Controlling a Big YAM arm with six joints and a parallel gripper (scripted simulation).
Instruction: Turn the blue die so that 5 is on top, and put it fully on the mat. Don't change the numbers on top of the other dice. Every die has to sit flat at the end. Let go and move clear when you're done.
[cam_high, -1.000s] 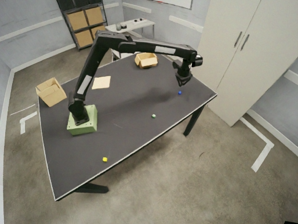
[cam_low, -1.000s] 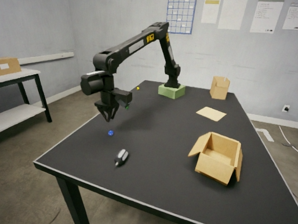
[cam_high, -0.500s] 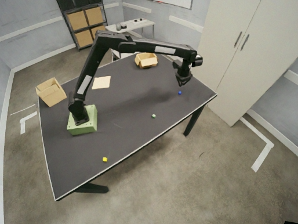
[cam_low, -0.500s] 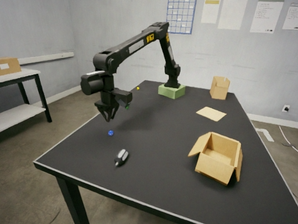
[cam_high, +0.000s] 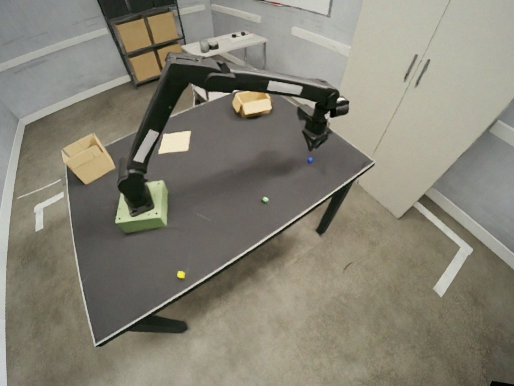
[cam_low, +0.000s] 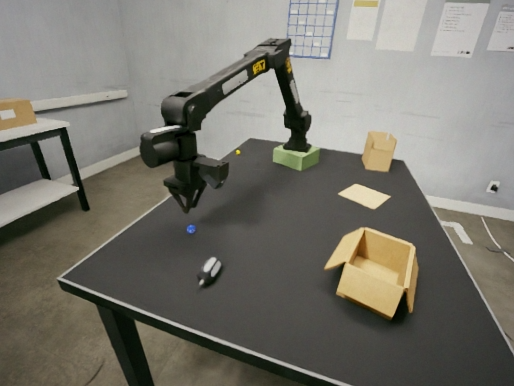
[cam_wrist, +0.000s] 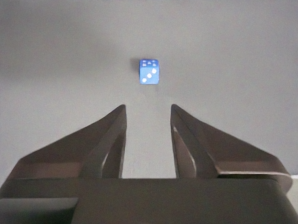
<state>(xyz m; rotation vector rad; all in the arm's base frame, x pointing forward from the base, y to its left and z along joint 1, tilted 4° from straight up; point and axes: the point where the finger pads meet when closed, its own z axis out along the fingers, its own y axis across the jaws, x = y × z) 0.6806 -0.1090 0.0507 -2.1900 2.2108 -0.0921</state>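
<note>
Right now the blue die is 70 mm below my hand. Round my hand: grey-white object: 130 mm ahead, 130 mm to the left, 60 mm below; then green die: 280 mm behind, 80 mm to the right, 70 mm below; then tan mat: 470 mm behind, 440 mm to the left, 80 mm below.
</note>
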